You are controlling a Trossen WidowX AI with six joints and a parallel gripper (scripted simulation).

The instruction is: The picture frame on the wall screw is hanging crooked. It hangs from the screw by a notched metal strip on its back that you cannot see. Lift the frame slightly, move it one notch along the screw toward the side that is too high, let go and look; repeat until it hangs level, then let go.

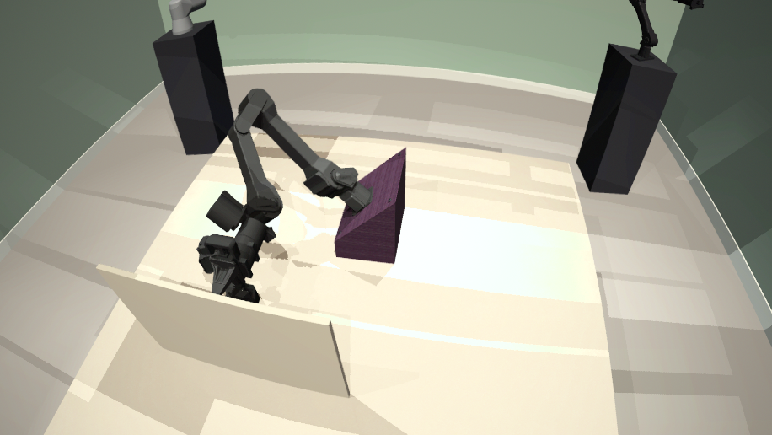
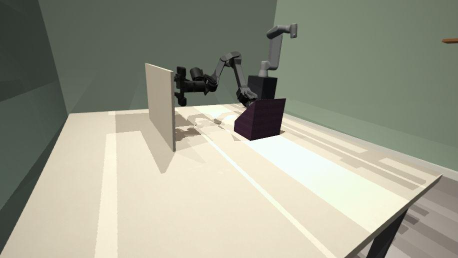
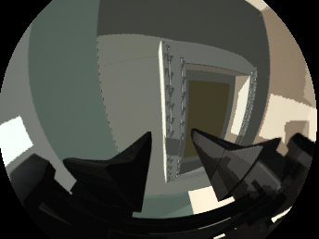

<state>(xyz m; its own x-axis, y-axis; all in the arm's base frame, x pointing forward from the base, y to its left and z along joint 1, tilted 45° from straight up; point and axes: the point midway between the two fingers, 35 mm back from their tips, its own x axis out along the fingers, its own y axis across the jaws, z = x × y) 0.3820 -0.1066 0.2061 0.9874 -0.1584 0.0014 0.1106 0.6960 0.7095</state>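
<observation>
Now: gripper tip 10 mm short of the picture frame and 50 mm above it. Round my gripper tip: wall panel 20 mm ahead, 10 mm to the right, 70 mm below.
</observation>
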